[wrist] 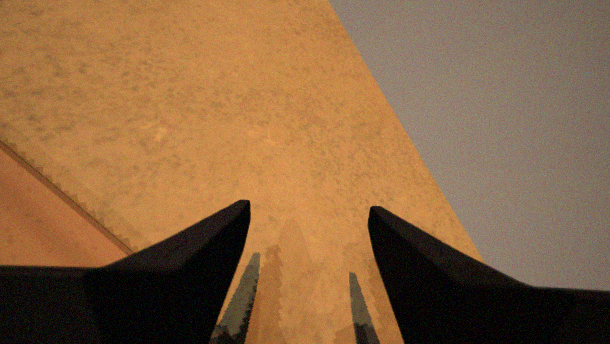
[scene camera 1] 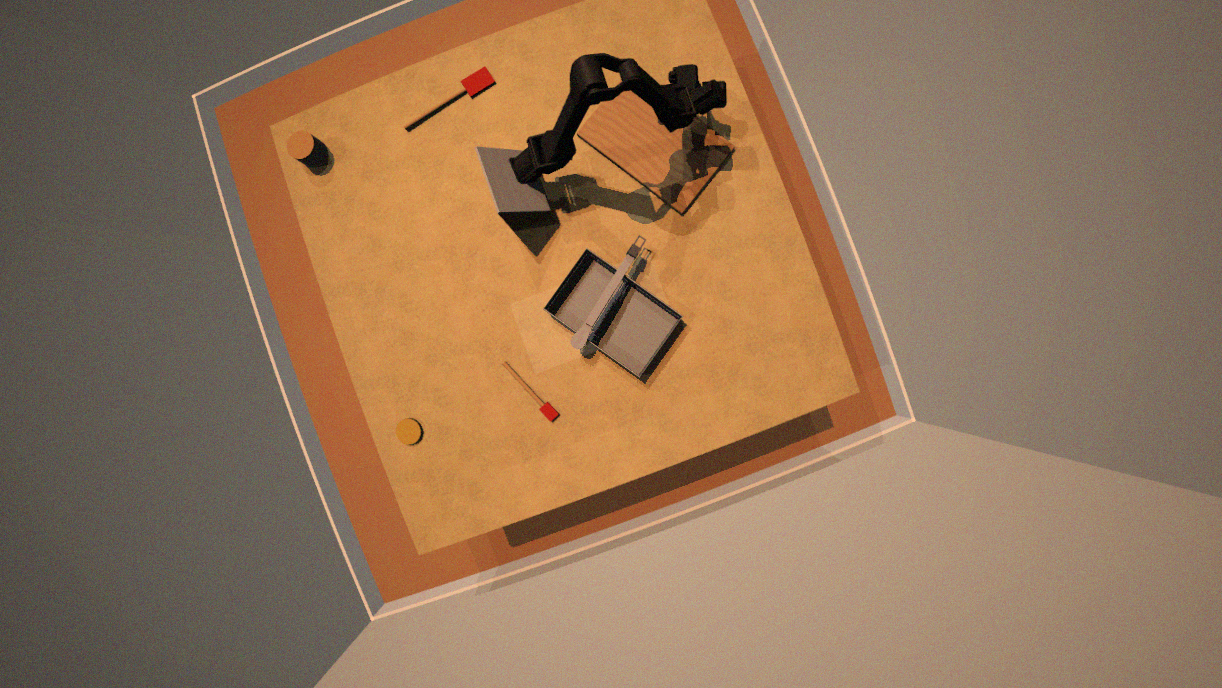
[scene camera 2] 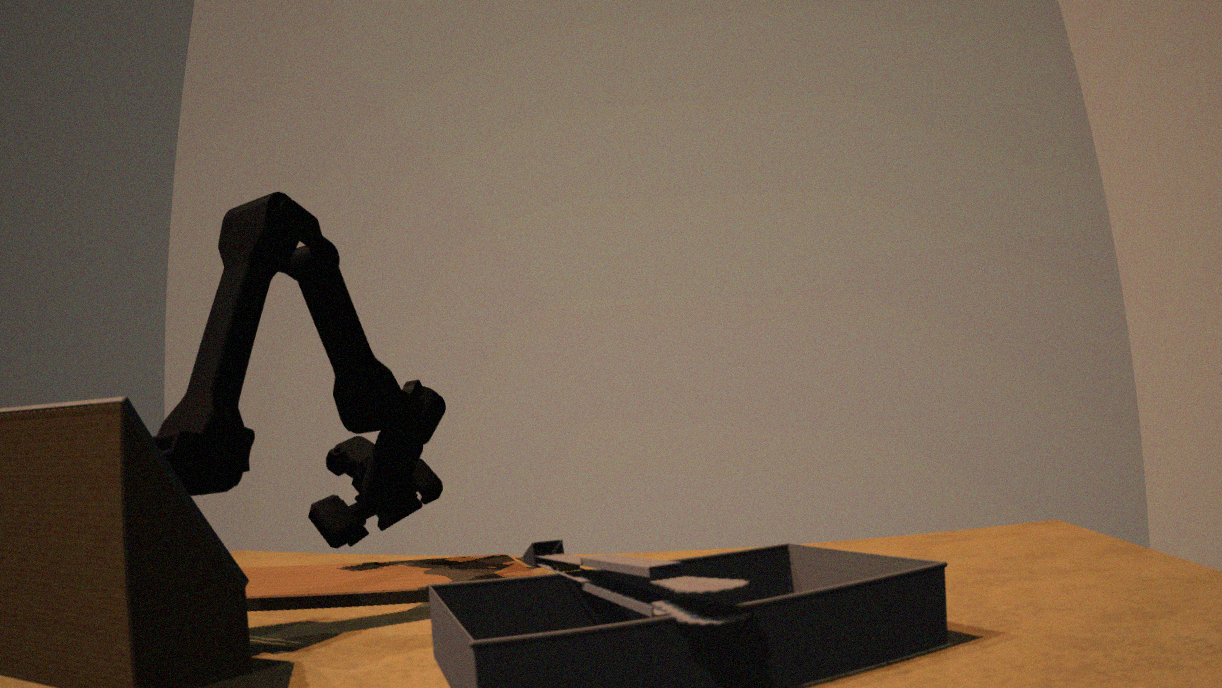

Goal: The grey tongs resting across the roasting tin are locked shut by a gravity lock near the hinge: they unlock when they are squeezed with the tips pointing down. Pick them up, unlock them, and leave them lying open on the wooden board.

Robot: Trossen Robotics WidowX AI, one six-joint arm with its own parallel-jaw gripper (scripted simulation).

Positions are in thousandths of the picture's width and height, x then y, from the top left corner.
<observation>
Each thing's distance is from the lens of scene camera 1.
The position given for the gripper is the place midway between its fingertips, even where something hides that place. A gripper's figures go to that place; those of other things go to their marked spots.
gripper (scene camera 1: 568,123): 146 cm
wooden board (scene camera 1: 553,242): 139 cm
roasting tin (scene camera 1: 518,475): 131 cm
</observation>
